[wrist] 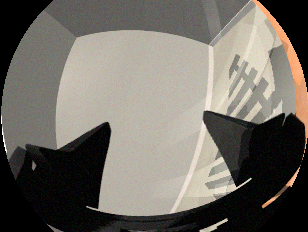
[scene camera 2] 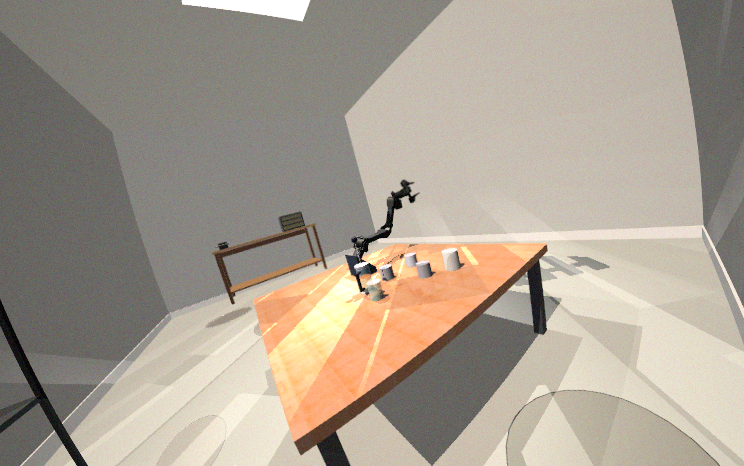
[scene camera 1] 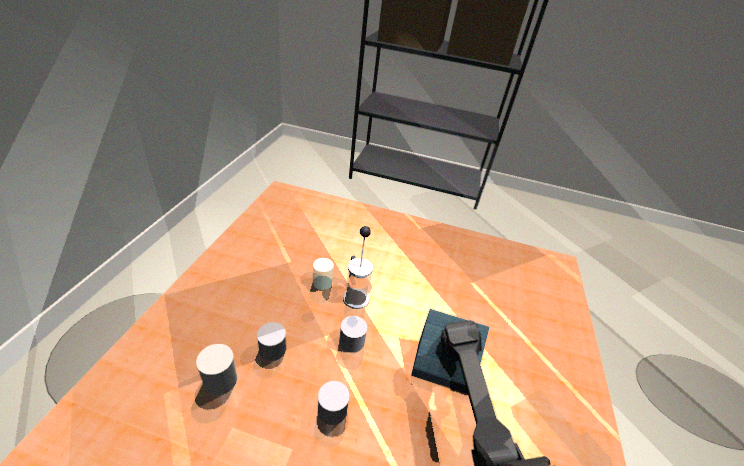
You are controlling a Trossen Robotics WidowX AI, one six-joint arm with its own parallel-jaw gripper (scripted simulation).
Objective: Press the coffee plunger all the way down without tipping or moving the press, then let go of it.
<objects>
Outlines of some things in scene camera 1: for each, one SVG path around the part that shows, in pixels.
A coffee press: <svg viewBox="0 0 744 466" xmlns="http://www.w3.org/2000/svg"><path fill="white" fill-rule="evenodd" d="M368 226L363 226L360 229L360 235L364 237L361 258L351 256L351 261L348 264L347 287L343 300L348 307L353 309L364 308L369 303L368 292L373 265L369 260L363 258L365 237L371 234Z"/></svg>
</objects>
